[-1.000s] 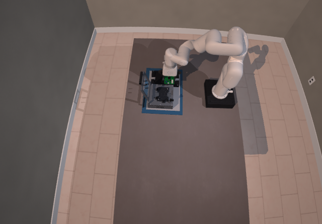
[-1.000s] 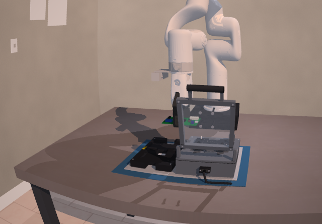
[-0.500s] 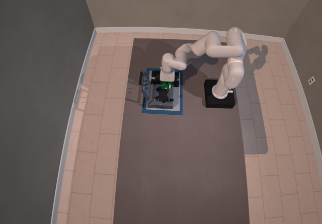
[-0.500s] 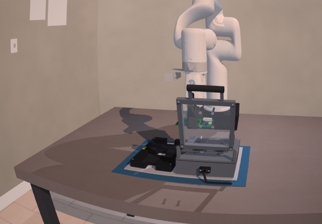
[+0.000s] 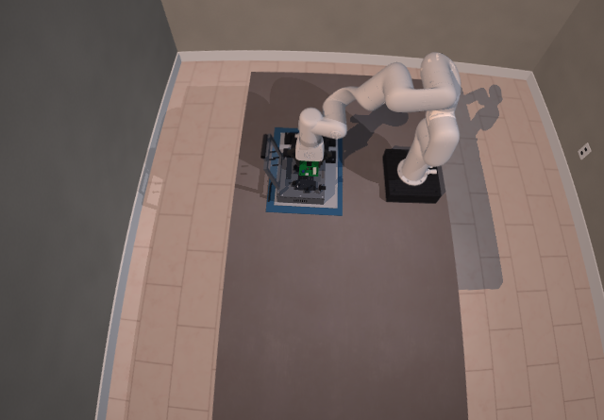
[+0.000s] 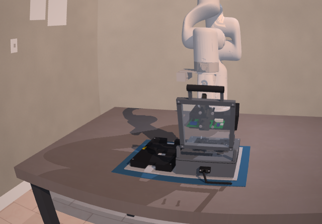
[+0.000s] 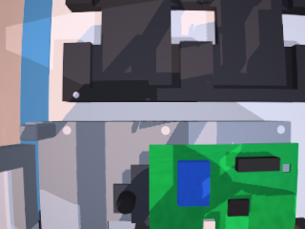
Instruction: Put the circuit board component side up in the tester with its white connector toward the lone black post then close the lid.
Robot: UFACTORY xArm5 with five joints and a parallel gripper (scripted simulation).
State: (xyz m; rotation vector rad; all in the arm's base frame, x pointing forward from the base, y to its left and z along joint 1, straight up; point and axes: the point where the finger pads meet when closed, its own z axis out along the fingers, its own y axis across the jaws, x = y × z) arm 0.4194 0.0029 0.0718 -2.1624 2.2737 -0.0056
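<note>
My gripper is now 60 mm above the nest, 30 mm to the right of it and 20 mm short of it. From my hand the other things lie so: green circuit board right at my hand; clear lid 130 mm ahead, 50 mm above, 20 mm to the left.
</note>
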